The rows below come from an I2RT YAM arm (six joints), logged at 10 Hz.
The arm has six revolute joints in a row. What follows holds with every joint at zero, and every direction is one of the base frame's. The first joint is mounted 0.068 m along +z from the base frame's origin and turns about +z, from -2.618 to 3.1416 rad. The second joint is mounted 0.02 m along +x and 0.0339 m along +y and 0.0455 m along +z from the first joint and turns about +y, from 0 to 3.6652 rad. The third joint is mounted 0.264 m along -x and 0.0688 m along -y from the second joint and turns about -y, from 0 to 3.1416 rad. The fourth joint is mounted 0.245 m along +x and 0.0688 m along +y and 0.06 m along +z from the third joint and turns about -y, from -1.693 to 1.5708 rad. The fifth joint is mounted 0.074 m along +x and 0.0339 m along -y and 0.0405 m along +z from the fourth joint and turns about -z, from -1.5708 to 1.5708 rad. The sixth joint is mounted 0.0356 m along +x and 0.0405 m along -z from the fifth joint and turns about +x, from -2.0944 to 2.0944 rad. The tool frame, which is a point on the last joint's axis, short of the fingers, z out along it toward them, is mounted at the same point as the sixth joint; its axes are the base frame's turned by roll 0, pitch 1.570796 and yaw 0 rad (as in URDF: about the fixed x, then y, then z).
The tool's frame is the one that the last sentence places.
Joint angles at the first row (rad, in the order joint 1, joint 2, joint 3, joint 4, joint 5, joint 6):
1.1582 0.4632 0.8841 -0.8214 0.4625 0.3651
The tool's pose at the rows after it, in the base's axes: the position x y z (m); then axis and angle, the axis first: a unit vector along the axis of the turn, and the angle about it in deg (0 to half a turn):
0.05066, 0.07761, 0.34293, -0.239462, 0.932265, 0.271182, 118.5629
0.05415, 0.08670, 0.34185, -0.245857, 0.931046, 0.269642, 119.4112
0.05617, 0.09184, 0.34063, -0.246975, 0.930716, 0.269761, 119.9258
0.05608, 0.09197, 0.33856, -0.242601, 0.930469, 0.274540, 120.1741
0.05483, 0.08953, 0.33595, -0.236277, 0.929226, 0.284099, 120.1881
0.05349, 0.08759, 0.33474, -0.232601, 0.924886, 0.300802, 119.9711
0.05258, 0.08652, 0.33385, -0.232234, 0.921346, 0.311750, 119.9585
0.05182, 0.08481, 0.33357, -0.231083, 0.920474, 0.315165, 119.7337
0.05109, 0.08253, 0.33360, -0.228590, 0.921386, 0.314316, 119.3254
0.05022, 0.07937, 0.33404, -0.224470, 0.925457, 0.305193, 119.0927
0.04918, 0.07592, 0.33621, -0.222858, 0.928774, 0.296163, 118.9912
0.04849, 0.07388, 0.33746, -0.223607, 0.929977, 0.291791, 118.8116
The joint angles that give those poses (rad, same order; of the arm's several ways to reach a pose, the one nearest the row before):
1.1574 0.5023 0.8780 -0.7966 0.4415 0.3657
1.1580 0.5384 0.8759 -0.7719 0.4294 0.3650
1.1581 0.5578 0.8726 -0.7565 0.4232 0.3689
1.1582 0.5529 0.8627 -0.7502 0.4194 0.3798
1.1582 0.5330 0.8470 -0.7439 0.4141 0.3922
1.1582 0.5123 0.8323 -0.7262 0.4003 0.3998
1.1582 0.4996 0.8229 -0.7154 0.3881 0.4030
1.1581 0.4893 0.8191 -0.7145 0.3874 0.4032
1.1581 0.4793 0.8181 -0.7191 0.3950 0.4023
1.1595 0.4727 0.8249 -0.7417 0.4134 0.4043
1.1595 0.4697 0.8402 -0.7704 0.4264 0.4034
1.1597 0.4666 0.8479 -0.7840 0.4327 0.3992

